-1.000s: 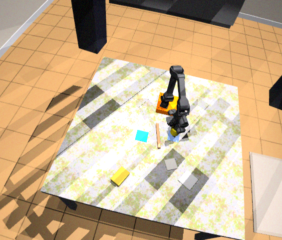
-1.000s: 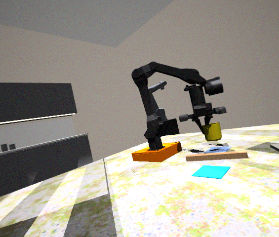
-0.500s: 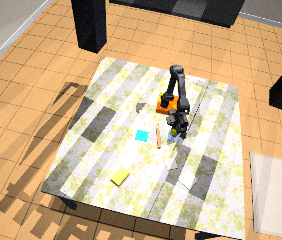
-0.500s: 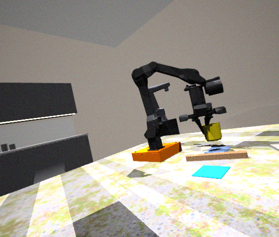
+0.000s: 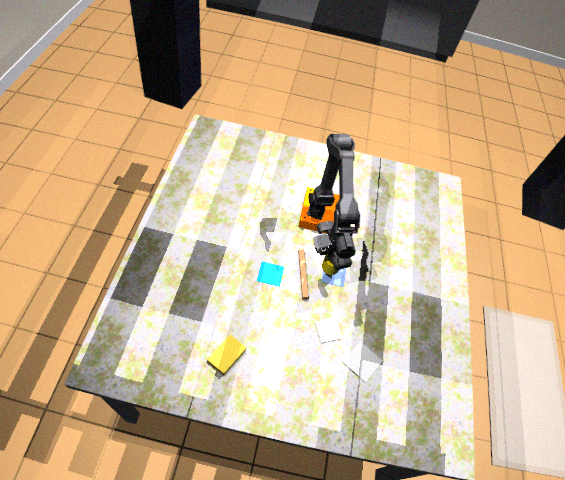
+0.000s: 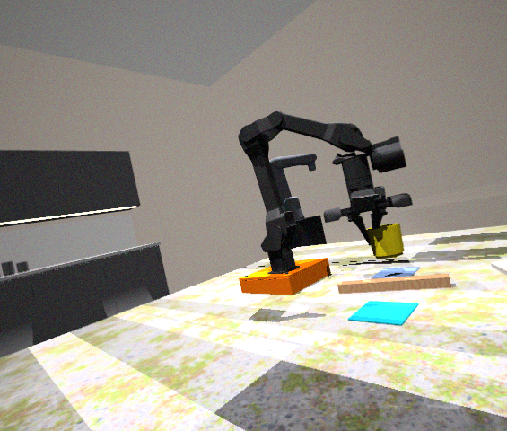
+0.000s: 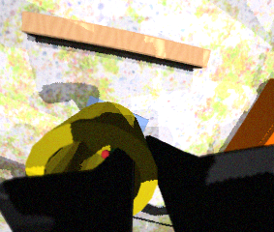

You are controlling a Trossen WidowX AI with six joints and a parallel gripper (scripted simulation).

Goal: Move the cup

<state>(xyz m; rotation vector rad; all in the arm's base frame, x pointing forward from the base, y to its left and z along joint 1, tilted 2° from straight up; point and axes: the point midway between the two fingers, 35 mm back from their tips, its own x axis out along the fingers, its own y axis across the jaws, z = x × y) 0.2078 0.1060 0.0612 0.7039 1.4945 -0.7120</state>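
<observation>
My gripper tip is 180 mm to the left of the cyan pad, 110 mm short of it and 90 mm above it. The rest, counted from my gripper tip: light blue pad: 90 mm below, 40 mm to the left, 10 mm ahead; then red marble: 40 mm to the left, 20 mm below, 10 mm ahead; then yellow cup: 20 mm to the left, 20 mm ahead.
</observation>
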